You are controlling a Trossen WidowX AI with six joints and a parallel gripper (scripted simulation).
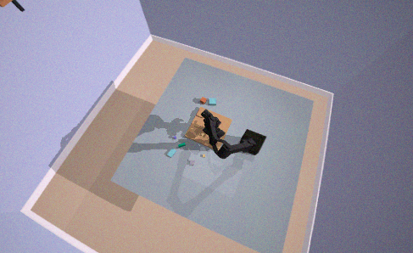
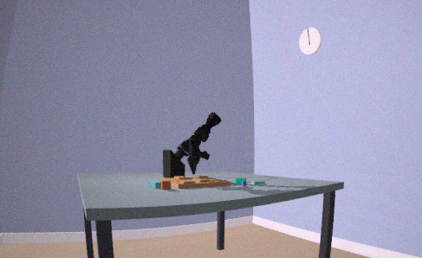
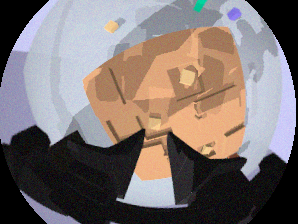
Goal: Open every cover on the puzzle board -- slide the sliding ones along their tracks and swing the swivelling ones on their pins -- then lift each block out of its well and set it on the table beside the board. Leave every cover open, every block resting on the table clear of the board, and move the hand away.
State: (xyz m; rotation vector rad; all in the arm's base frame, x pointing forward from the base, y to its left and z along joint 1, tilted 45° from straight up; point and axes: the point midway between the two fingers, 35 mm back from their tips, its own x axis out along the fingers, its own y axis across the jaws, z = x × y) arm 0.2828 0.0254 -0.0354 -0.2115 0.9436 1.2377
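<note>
Right now my gripper tip is 29 cm to the right of the grey block, 6 cm short of it and 5 cm above it. From my gripper tip the other things lie so: small purple block (27 cm ahead, 16 cm to the left, 4 cm below); green block (19 cm to the left, 19 cm ahead, 4 cm below); orange block (24 cm to the right, 19 cm ahead, 3 cm below).
</note>
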